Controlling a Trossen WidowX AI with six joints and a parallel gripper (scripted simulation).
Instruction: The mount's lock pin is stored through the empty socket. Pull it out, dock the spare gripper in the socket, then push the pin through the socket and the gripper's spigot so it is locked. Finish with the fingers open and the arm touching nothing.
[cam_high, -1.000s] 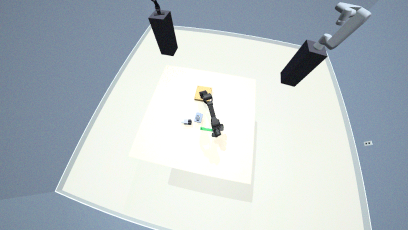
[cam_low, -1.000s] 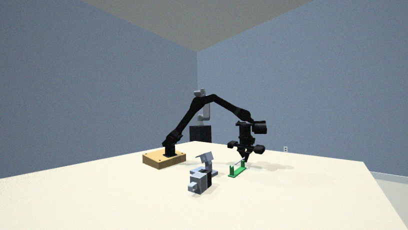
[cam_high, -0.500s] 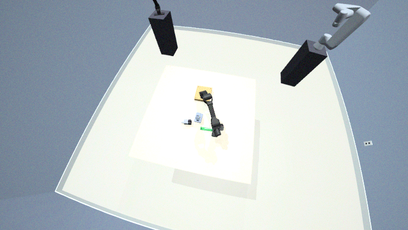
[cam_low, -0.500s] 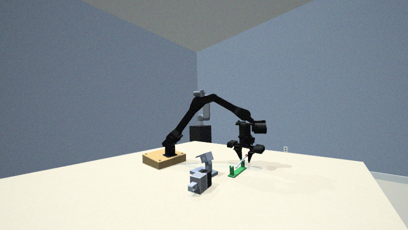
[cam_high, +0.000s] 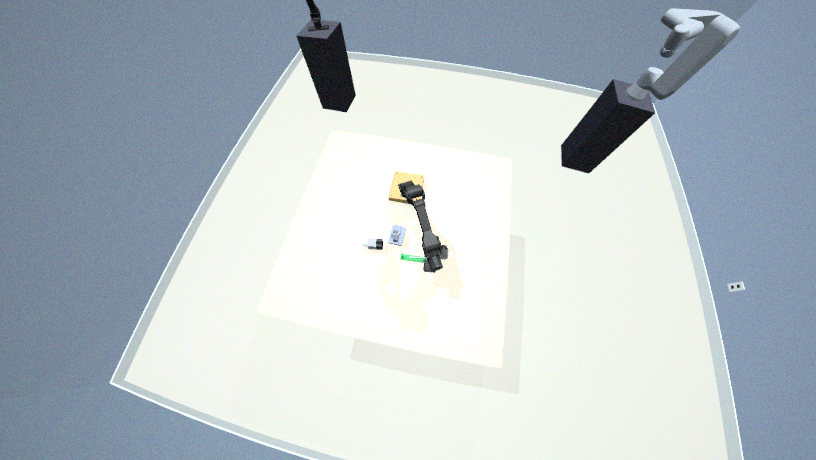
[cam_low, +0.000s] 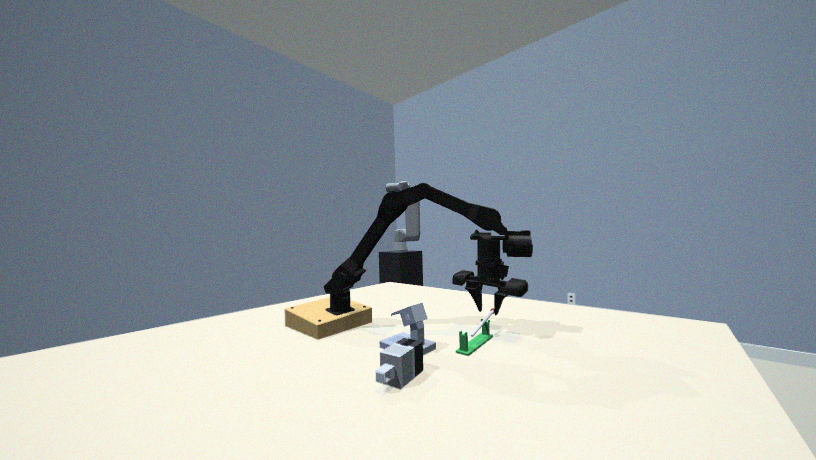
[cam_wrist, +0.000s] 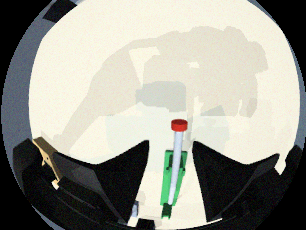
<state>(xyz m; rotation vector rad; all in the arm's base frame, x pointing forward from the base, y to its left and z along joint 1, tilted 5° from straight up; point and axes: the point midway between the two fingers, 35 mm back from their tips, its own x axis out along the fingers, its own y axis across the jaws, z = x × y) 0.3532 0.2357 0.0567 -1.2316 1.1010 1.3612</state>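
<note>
Right now the green cradle is 100 mm to the right of my gripper tip, 30 mm below it and 20 mm ahead of it. The rest, counted from my gripper tip: grey mount (220 mm to the right, 80 mm behind); spare gripper (340 mm to the right, 20 mm below, 10 mm ahead).
</note>
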